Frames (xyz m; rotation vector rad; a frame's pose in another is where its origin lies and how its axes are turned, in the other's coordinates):
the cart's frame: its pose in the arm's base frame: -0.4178 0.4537 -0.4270 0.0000 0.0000 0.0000
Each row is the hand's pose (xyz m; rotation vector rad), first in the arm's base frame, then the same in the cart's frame.
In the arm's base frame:
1: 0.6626 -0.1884 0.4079 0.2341 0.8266 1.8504
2: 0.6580 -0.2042 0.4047 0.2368 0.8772 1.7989
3: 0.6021 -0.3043 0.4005 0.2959 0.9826 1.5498
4: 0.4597 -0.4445 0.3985 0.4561 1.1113 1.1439
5: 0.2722 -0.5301 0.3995 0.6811 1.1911 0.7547
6: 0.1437 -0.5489 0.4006 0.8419 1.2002 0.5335
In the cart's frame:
1: 1.0804 -0.6421 0.8349 0.2341 0.8266 1.8504
2: 1.0758 -0.6579 0.8317 0.2368 0.8772 1.7989
3: 1.0199 -0.7580 0.8275 0.2959 0.9826 1.5498
4: 0.8775 -0.8982 0.8255 0.4561 1.1113 1.1439
5: 0.6900 -0.9838 0.8265 0.6811 1.1911 0.7547
6: 0.5615 -1.0026 0.8276 0.8419 1.2002 0.5335

